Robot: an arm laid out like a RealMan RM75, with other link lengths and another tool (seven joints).
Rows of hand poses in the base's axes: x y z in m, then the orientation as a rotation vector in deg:
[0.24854 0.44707 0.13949 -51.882 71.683 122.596]
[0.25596 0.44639 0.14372 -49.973 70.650 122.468]
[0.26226 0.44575 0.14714 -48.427 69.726 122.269]
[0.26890 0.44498 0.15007 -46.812 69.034 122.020]
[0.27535 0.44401 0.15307 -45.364 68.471 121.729]
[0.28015 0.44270 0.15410 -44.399 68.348 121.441]
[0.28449 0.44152 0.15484 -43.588 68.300 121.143]
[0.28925 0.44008 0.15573 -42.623 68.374 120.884]
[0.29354 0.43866 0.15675 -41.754 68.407 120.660]
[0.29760 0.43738 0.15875 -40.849 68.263 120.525]
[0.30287 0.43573 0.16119 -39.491 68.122 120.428]
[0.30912 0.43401 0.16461 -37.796 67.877 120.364]
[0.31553 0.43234 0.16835 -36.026 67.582 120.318]
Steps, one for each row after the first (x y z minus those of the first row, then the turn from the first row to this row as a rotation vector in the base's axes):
[0.00742 -0.00068 0.00423 1.253 0.406 -1.237]
[0.01372 -0.00132 0.00765 2.322 0.664 -2.305]
[0.02036 -0.00209 0.01058 3.241 1.023 -3.426]
[0.02681 -0.00306 0.01358 4.017 1.339 -4.472]
[0.03161 -0.00437 0.01461 4.343 1.593 -5.221]
[0.03595 -0.00555 0.01535 4.570 1.799 -5.887]
[0.04071 -0.00699 0.01624 4.753 2.148 -6.599]
[0.04500 -0.00841 0.01726 4.943 2.459 -7.234]
[0.04906 -0.00969 0.01926 5.280 2.778 -7.831]
[0.05433 -0.01134 0.02170 5.740 3.347 -8.640]
[0.06058 -0.01306 0.02512 6.369 4.075 -9.604]
[0.06699 -0.01473 0.02886 7.055 4.846 -10.588]

